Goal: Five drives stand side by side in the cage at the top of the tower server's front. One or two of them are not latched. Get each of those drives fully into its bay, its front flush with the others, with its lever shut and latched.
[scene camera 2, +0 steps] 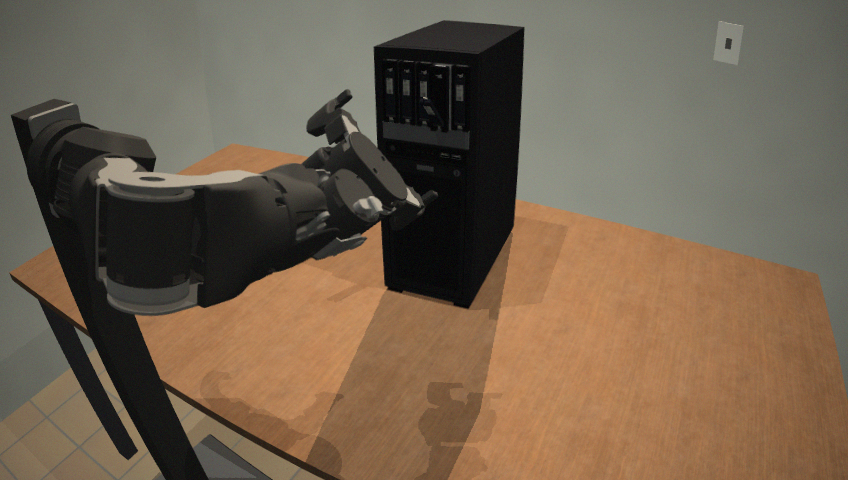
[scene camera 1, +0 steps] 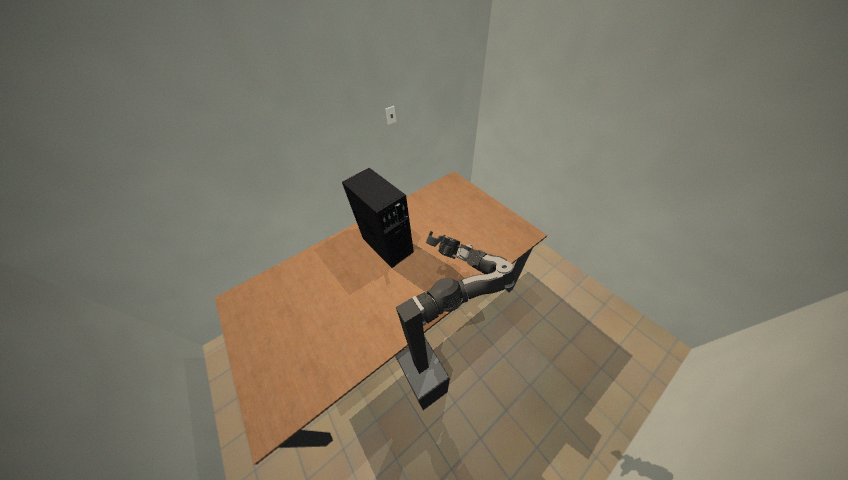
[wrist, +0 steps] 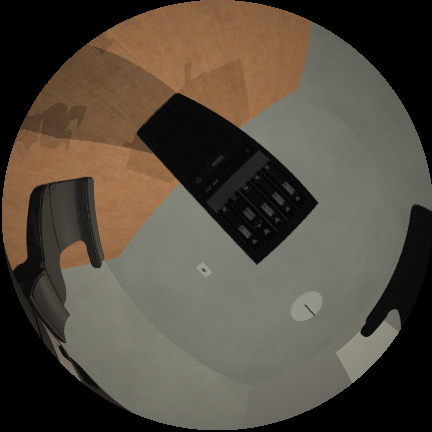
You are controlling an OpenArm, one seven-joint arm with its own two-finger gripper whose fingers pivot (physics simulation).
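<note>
The black tower server (scene camera 1: 374, 189) (scene camera 2: 425, 237) (wrist: 182, 135) stands upright on the table. Five drives stand side by side in its top cage. In scene camera 2, the fourth drive from the left (scene camera 2: 440, 89) sticks out past the others. Its lever (scene camera 2: 429, 110) (wrist: 249, 214) is swung out, low on the drive's front. The first (scene camera 2: 389, 89), second (scene camera 2: 406, 89), third (scene camera 2: 423, 86) and fifth (scene camera 2: 460, 92) look seated with levers shut; their latches are too small to judge. My gripper (scene camera 2: 387, 145) (wrist: 209, 256) is wide open and empty, in front of the server and apart from it.
The wooden table (scene camera 1: 297, 333) (scene camera 2: 654, 333) carries the server. The arm's dark post (scene camera 1: 414, 342) stands at the table's front edge. A wall plate (scene camera 1: 390, 114) (scene camera 2: 727, 43) (wrist: 204, 269) is on the wall behind the server.
</note>
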